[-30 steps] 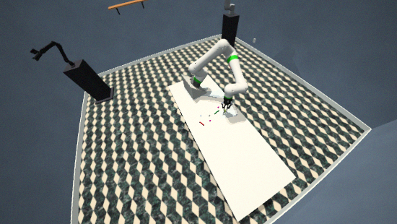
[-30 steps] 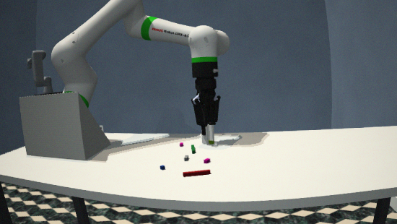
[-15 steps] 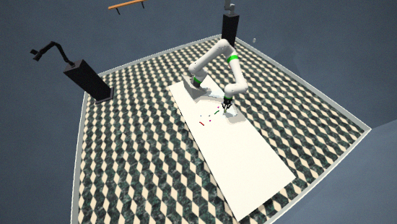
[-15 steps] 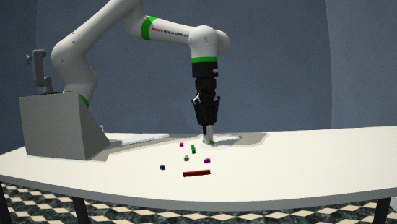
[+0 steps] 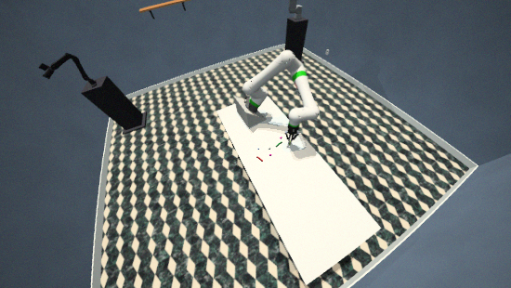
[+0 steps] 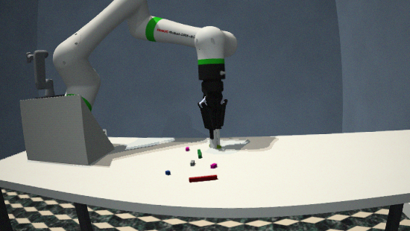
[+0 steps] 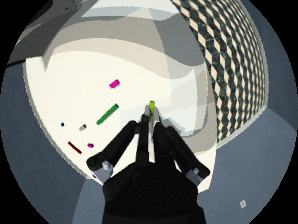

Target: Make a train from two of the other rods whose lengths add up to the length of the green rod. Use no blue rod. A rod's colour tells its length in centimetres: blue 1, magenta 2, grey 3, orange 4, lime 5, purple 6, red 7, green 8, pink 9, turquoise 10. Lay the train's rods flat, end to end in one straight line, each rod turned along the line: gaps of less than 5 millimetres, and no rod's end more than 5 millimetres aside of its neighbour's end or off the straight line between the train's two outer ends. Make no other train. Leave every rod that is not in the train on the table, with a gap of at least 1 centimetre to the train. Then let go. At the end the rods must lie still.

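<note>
Now: the lime rod 30 mm below my hand. The rest, counted from my hand: blue rod: 310 mm to the right, 60 mm behind, 30 mm below; then grey rod: 210 mm to the right, 30 mm below, 20 mm behind; then green rod: 100 mm to the right, 30 mm below, 30 mm behind.
</note>
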